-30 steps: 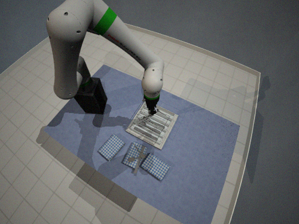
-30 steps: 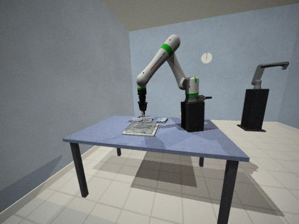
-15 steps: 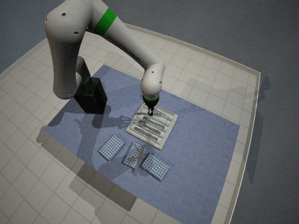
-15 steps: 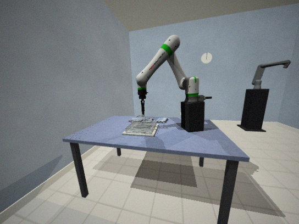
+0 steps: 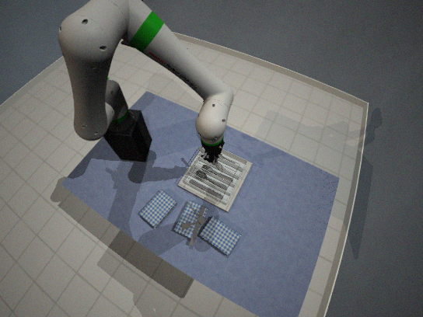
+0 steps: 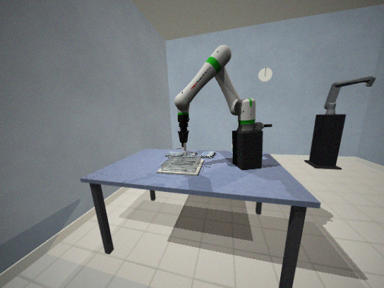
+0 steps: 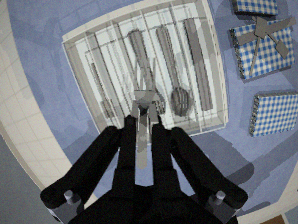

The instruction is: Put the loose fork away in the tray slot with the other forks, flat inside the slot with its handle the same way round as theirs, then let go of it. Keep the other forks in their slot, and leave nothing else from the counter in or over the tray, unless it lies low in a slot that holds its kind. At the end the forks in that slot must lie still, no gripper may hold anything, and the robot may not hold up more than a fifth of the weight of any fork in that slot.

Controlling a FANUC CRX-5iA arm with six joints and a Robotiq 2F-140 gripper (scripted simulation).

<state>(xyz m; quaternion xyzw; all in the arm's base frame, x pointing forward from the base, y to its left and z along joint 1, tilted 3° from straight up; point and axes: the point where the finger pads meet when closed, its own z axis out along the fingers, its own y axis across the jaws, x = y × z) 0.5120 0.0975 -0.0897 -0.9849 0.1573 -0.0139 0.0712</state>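
My gripper is now 2 cm short of the white cutlery tray and 13 cm above it.
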